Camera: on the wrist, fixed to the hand. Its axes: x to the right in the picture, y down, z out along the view.
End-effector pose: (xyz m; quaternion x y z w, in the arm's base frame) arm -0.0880 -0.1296 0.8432 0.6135 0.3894 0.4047 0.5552
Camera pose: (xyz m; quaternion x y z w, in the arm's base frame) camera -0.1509 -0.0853 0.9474 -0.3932 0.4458 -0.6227 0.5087
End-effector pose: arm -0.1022 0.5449 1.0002 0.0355 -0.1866 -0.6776 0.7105
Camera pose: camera 0.0168 0.5125 0.9607 0.0127 0.0088 0.6960 0.7178
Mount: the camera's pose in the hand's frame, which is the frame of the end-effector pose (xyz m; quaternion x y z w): 0.0245 0.0985 -0.0805 0.1075 0.1735 0.9782 0.0372
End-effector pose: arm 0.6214 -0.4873 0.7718 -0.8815 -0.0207 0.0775 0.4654
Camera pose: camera 0.6546 -0.6062 0.7325 -0.0165 0.9506 0.3074 0.0399
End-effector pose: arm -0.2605 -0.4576 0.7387 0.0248 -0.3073 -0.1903 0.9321
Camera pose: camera -0.1621 -0.3811 0.7034 -0.1665 0.1056 0.9420 0.2715
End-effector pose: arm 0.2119 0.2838 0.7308 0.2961 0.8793 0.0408 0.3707
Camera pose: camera 0.1923 0.3901 0.8022 -0.9040 0.1882 -0.3210 0.2105
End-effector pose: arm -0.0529 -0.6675 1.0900 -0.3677 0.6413 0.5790 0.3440
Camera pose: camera -0.1519 -0.7436 1.1245 -0.5502 -0.5055 -0.2253 0.6253
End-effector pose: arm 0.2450 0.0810 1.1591 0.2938 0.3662 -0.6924 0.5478
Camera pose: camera 0.3358 0.1215 1.0760 0.5482 -0.2532 0.5217 0.6026
